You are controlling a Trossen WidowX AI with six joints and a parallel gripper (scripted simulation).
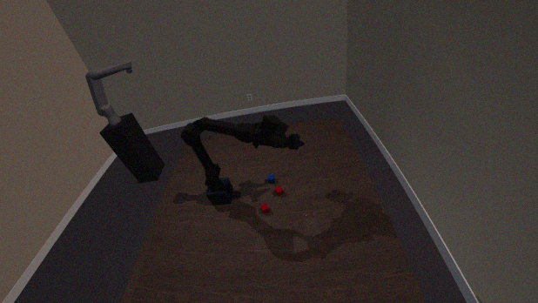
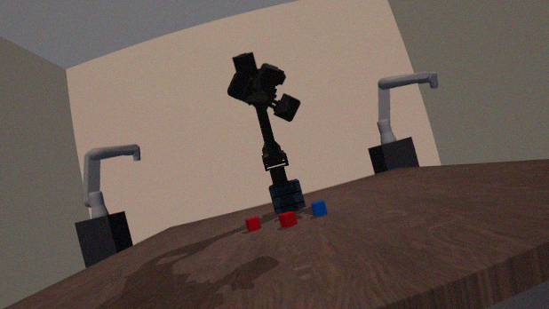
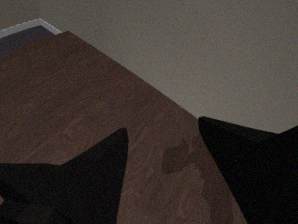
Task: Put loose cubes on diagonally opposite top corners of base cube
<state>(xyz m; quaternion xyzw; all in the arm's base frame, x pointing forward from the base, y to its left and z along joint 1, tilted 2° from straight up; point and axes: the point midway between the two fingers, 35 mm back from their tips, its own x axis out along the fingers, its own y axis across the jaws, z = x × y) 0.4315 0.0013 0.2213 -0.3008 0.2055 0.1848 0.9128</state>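
My gripper tip is 22 cm past the red cube, 13 cm to the left of it and 27 cm above it. The rest, counted from my gripper tip: blue cube: 17 cm behind, 6 cm to the left, 27 cm below.
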